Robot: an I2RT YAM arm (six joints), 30 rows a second.
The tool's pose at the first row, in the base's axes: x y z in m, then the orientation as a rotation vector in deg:
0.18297, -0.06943, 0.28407, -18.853, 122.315, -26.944
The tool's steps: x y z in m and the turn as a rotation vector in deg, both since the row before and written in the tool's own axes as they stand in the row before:
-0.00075, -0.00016, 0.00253, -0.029, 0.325, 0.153
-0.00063, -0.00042, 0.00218, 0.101, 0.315, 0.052
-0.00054, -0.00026, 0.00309, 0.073, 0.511, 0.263
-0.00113, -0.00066, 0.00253, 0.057, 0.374, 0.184
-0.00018, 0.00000, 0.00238, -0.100, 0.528, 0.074
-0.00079, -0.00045, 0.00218, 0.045, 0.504, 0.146
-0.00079, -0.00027, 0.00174, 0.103, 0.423, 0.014
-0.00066, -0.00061, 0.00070, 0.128, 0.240, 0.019
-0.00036, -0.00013, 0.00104, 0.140, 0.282, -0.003
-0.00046, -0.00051, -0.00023, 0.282, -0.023, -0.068
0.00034, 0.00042, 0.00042, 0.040, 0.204, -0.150
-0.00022, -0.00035, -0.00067, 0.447, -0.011, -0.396
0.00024, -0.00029, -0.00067, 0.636, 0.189, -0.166
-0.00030, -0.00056, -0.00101, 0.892, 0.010, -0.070
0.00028, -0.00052, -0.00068, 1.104, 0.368, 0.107
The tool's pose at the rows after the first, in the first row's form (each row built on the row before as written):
0.18549, -0.06980, 0.28336, -18.648, 122.650, -26.908
0.18766, -0.07038, 0.28285, -18.481, 122.929, -27.065
0.19051, -0.07106, 0.28171, -18.065, 123.421, -27.121
0.19326, -0.07177, 0.28145, -17.767, 123.779, -27.171
0.19529, -0.07223, 0.28029, -17.648, 124.326, -27.153
0.19753, -0.07282, 0.27985, -17.374, 124.810, -27.244
0.19941, -0.07316, 0.27956, -17.227, 125.191, -27.451
0.20039, -0.07362, 0.27990, -17.093, 125.387, -27.638
0.20144, -0.07385, 0.27962, -16.969, 125.618, -27.860
0.20156, -0.07408, 0.28030, -16.897, 125.507, -28.197
0.20167, -0.07393, 0.27964, -17.004, 125.685, -28.374
0.20129, -0.07400, 0.28033, -17.205, 125.516, -29.074
0.20063, -0.07418, 0.28067, -17.010, 125.489, -29.901
0.20004, -0.07429, 0.28170, -16.607, 125.207, -30.905
0.19934, -0.07467, 0.28213, -15.817, 125.199, -32.129

